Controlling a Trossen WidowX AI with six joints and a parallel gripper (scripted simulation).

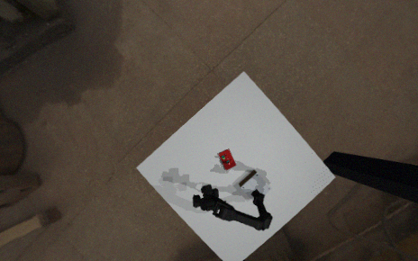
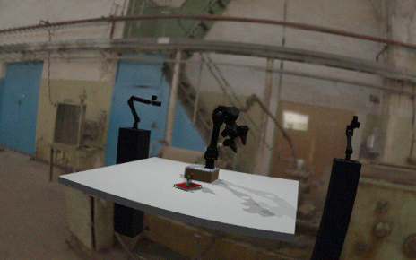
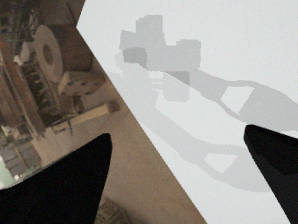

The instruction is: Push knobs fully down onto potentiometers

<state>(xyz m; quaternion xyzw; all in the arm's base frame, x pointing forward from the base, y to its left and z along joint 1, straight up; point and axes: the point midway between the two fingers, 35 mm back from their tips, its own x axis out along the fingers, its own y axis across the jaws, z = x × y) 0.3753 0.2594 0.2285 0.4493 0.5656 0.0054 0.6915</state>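
My gripper tip is now 28 cm to the left of the red knob, 21 cm above it and 4 cm past it. From my gripper tip the other things lie so: green knob 27 cm to the right, 22 cm below, 2 cm ahead.
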